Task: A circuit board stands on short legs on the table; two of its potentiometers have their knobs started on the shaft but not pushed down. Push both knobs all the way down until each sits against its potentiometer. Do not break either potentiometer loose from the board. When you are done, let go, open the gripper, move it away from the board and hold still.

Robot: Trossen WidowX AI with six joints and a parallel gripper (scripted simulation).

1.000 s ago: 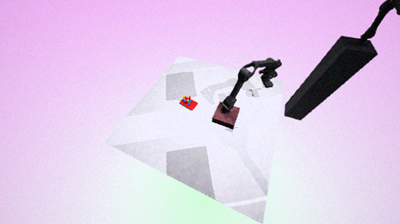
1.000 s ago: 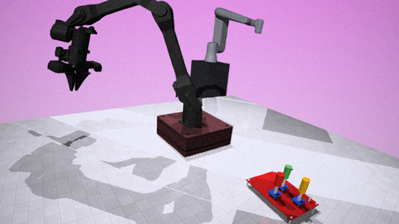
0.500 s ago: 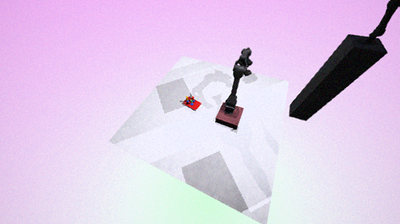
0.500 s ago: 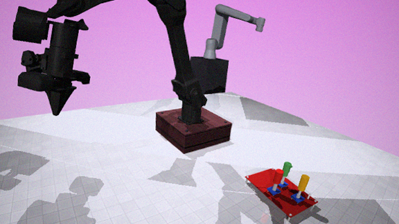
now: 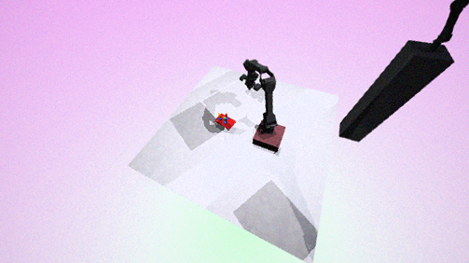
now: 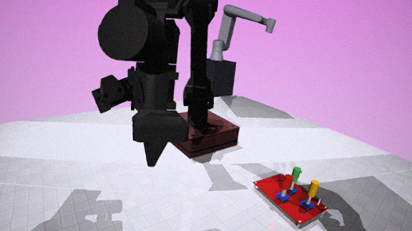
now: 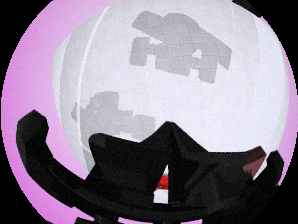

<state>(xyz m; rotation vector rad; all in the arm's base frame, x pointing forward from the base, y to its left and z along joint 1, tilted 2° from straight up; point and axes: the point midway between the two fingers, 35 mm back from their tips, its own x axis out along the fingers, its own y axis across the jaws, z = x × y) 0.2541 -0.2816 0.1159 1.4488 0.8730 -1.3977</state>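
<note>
My gripper tip is 10 cm short of the green knob, 31 cm to the right of it and 7 cm above it. From my gripper tip the other things lie so: yellow knob: 15 cm ahead, 29 cm to the left, 8 cm below.
</note>
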